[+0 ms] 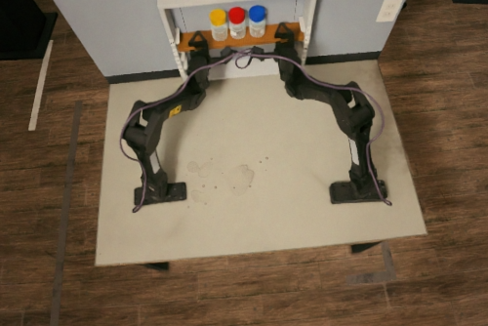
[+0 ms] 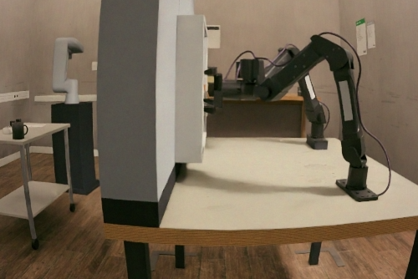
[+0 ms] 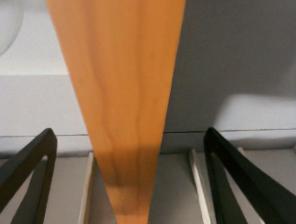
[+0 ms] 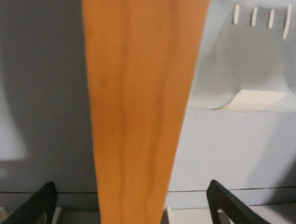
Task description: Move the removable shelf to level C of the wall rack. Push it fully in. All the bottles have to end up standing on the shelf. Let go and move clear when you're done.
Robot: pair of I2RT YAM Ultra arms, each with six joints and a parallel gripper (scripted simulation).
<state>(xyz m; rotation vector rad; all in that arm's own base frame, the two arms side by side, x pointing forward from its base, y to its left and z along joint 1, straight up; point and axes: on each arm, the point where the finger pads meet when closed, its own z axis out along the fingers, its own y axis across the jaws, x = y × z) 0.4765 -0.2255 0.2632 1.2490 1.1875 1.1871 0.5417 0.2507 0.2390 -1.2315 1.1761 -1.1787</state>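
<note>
The yellow-capped bottle lies 80 mm to the right of my left hand, 60 mm above it and 20 mm ahead of it. Also, from my left hand: wall rack: 150 mm to the right, 20 mm ahead, 10 mm above; removable shelf: 150 mm to the right, 20 mm ahead; red-capped bottle: 140 mm to the right, 60 mm above, 20 mm ahead.
The blue-capped bottle lies 90 mm to the left of my right hand and 50 mm above it. The rest, counted from my right hand: wall rack 10 mm behind, 150 mm to the left, 10 mm above; removable shelf 10 mm behind, 150 mm to the left; red-capped bottle 160 mm to the left, 50 mm above.
</note>
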